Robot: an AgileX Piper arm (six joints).
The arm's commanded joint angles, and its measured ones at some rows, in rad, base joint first. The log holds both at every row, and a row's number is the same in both.
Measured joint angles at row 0:
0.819 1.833 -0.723 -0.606 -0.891 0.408
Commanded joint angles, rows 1 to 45:
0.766 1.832 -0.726 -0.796 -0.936 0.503
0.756 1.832 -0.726 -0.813 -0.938 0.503
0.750 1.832 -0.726 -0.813 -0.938 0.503
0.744 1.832 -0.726 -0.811 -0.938 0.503
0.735 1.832 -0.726 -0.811 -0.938 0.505
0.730 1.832 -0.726 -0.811 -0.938 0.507
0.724 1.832 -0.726 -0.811 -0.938 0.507
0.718 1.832 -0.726 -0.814 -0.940 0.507
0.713 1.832 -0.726 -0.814 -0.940 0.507
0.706 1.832 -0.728 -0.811 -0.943 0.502
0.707 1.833 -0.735 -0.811 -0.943 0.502
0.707 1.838 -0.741 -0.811 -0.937 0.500
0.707 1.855 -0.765 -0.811 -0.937 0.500
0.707 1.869 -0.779 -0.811 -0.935 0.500
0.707 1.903 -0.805 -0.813 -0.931 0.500
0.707 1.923 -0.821 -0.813 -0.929 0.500
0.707 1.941 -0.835 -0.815 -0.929 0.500
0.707 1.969 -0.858 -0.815 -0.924 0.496
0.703 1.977 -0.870 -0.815 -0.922 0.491
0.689 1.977 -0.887 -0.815 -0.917 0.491
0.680 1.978 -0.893 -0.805 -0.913 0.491
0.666 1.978 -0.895 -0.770 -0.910 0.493
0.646 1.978 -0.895 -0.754 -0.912 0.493
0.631 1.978 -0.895 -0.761 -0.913 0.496
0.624 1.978 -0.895 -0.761 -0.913 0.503
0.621 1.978 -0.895 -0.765 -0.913 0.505
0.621 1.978 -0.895 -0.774 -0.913 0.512
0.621 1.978 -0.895 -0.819 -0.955 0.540
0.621 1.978 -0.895 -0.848 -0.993 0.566
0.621 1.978 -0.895 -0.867 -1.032 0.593
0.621 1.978 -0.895 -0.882 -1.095 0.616
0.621 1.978 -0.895 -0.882 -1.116 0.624
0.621 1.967 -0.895 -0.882 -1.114 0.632
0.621 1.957 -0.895 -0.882 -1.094 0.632
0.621 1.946 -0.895 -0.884 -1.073 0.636
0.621 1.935 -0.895 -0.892 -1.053 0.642
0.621 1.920 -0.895 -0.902 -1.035 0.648
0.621 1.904 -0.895 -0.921 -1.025 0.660
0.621 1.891 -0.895 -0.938 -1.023 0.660
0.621 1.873 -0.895 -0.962 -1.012 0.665
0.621 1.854 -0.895 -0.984 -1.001 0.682
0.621 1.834 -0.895 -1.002 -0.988 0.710
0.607 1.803 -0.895 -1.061 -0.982 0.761
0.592 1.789 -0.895 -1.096 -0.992 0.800
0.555 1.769 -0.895 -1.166 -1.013 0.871
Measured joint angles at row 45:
0.619 1.835 -0.888 -1.020 -0.985 0.723
